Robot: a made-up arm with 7 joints. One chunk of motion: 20 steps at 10 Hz.
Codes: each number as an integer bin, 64 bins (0 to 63) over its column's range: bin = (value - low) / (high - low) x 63, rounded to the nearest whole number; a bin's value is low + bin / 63 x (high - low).
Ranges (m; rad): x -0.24..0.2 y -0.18..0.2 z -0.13..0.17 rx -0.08..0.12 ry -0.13..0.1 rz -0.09..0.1
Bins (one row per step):
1: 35 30 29 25 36 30
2: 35 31 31 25 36 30
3: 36 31 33 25 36 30
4: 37 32 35 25 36 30
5: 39 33 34 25 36 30
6: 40 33 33 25 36 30
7: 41 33 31 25 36 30
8: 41 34 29 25 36 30
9: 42 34 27 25 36 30
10: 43 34 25 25 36 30
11: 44 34 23 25 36 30
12: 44 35 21 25 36 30
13: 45 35 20 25 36 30
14: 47 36 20 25 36 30
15: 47 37 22 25 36 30
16: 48 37 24 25 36 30
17: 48 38 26 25 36 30
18: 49 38 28 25 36 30
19: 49 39 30 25 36 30
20: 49 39 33 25 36 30
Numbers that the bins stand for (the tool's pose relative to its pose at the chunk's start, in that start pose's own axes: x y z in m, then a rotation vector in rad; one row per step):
1: 0.0044 0.0010 0.0081 -0.0006 0.0014 0.0005
2: 0.0044 0.0070 0.0176 -0.0006 0.0014 0.0005
3: 0.0114 0.0070 0.0271 -0.0006 0.0014 0.0005
4: 0.0184 0.0130 0.0367 -0.0006 0.0014 0.0005
5: 0.0324 0.0190 0.0319 -0.0006 0.0014 0.0005
6: 0.0394 0.0190 0.0271 -0.0006 0.0014 0.0005
7: 0.0463 0.0190 0.0176 -0.0006 0.0014 0.0005
8: 0.0463 0.0251 0.0081 -0.0006 0.0014 0.0005
9: 0.0533 0.0251 -0.0014 -0.0006 0.0014 0.0005
10: 0.0603 0.0251 -0.0110 -0.0006 0.0014 0.0005
11: 0.0673 0.0251 -0.0205 -0.0006 0.0014 0.0005
12: 0.0673 0.0311 -0.0300 -0.0006 0.0014 0.0005
13: 0.0743 0.0311 -0.0348 -0.0006 0.0014 0.0005
14: 0.0883 0.0371 -0.0348 -0.0006 0.0014 0.0005
15: 0.0883 0.0432 -0.0252 -0.0006 0.0014 0.0005
16: 0.0952 0.0432 -0.0157 -0.0006 0.0014 0.0005
17: 0.0952 0.0492 -0.0062 -0.0006 0.0014 0.0005
18: 0.1022 0.0492 0.0033 -0.0006 0.0014 0.0005
19: 0.1022 0.0552 0.0129 -0.0006 0.0014 0.0005
20: 0.1022 0.0552 0.0271 -0.0006 0.0014 0.0005

